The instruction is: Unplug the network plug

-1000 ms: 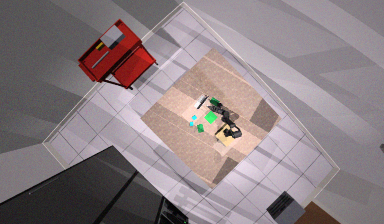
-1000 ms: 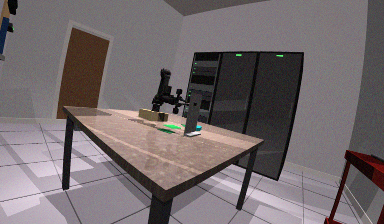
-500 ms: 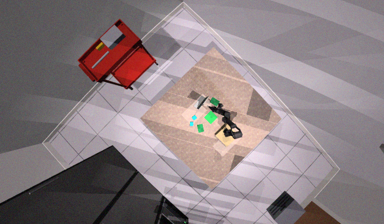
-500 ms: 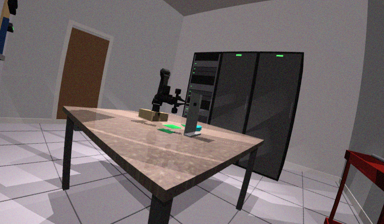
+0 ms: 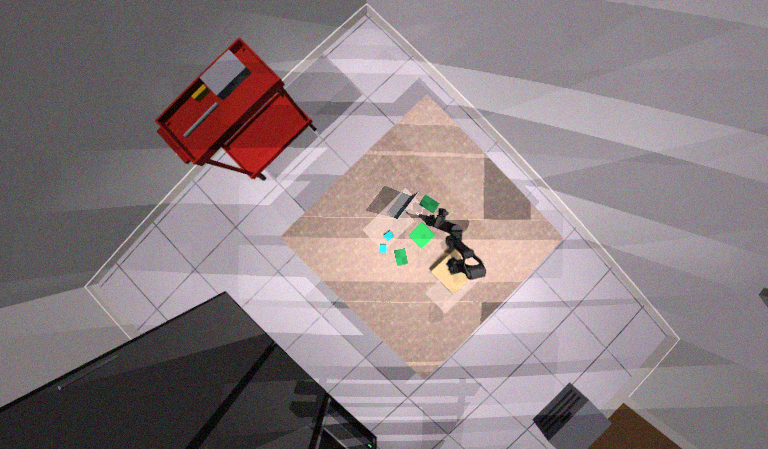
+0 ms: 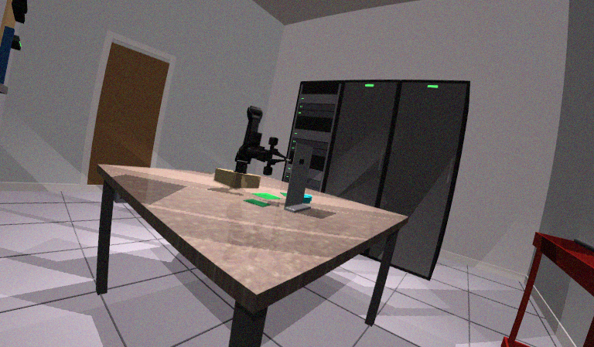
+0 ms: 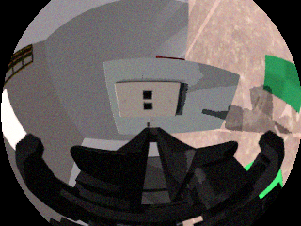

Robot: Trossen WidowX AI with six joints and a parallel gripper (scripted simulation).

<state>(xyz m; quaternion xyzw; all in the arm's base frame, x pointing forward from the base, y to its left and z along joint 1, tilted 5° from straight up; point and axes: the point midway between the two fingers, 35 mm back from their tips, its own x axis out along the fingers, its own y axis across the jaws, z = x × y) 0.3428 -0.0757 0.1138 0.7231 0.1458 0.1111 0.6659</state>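
The green square is 22 cm below my gripper tip, 13 cm behind it and 6 cm to the left of it. From my gripper tip the other things lie so: grey upright panel 9 cm ahead, 8 cm below, 1 cm to the left; then grey plug right at my gripper tip.
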